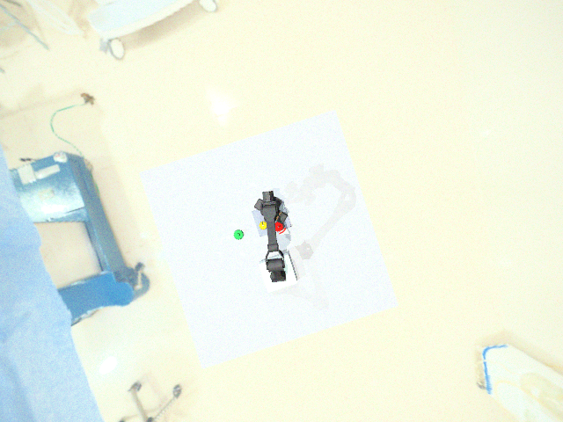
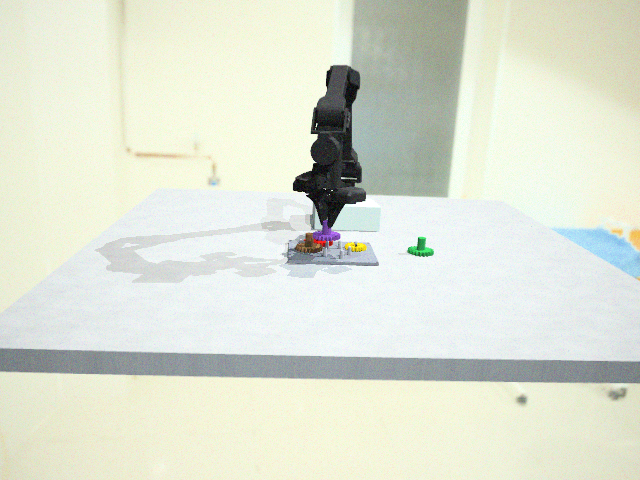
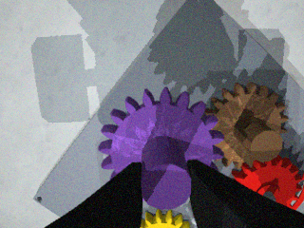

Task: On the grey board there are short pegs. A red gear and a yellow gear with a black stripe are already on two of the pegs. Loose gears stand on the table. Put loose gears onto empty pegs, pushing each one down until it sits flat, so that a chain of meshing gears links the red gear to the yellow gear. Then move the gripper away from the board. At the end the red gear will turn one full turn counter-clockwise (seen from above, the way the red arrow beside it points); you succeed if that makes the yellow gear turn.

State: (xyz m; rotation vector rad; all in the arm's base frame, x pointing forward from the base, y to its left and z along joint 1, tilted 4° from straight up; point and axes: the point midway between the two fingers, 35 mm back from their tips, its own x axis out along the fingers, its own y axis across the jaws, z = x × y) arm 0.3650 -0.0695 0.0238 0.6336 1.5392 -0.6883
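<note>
Right now the grey board is 80 mm below my gripper tip, 50 mm behind it and 20 mm to the left of it. Round my gripper tip: brown gear (60 mm below, 50 mm behind, 40 mm to the right); purple gear (10 mm below); yellow gear (80 mm to the left, 70 mm behind, 60 mm below).
</note>
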